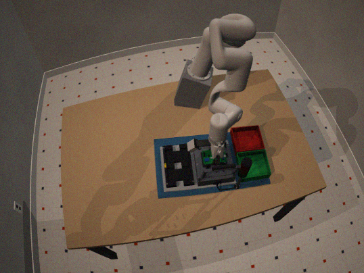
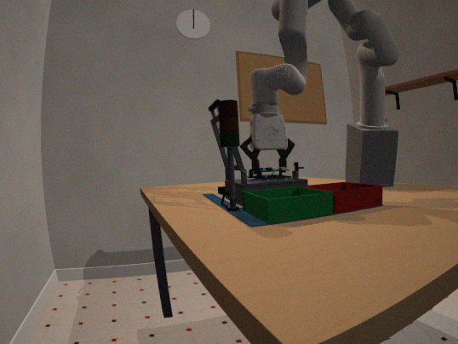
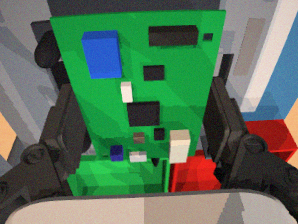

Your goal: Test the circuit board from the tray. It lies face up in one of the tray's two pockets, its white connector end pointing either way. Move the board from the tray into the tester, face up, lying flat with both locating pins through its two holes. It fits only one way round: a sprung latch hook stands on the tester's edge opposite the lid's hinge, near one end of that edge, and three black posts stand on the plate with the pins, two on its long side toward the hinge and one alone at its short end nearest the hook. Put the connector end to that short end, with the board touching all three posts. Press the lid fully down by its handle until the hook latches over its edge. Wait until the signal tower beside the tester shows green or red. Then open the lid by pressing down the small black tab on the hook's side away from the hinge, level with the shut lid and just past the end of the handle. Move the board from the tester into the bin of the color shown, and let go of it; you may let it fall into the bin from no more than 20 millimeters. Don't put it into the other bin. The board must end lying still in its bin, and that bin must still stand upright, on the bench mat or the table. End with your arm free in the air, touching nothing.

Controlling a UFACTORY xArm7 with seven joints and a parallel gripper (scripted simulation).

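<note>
The green circuit board is right at my hand. Also, from my hand: green bin: 10 cm ahead, 18 cm to the left, 8 cm below; latch hook: 4 cm behind, 7 cm to the left; tester lid: 12 cm ahead, 3 cm to the right, 9 cm above.
</note>
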